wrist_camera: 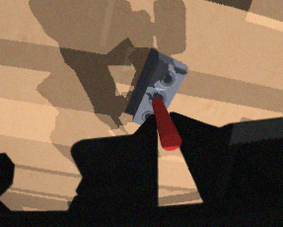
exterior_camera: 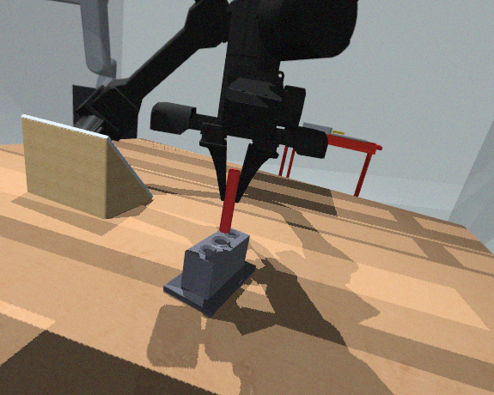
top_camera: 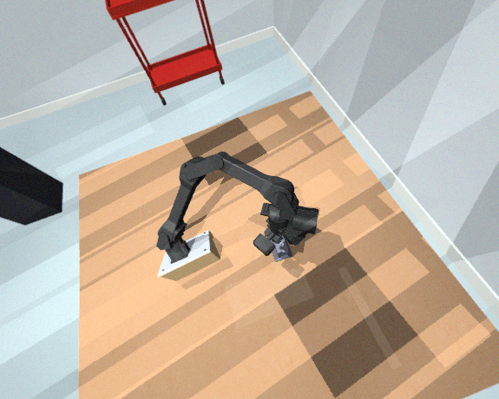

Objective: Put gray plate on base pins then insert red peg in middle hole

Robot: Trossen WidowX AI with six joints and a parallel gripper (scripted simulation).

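Now: gripper tip right at the red peg. From my gripper tip the other things lie so: base (110 mm below); then gray plate (70 mm below).
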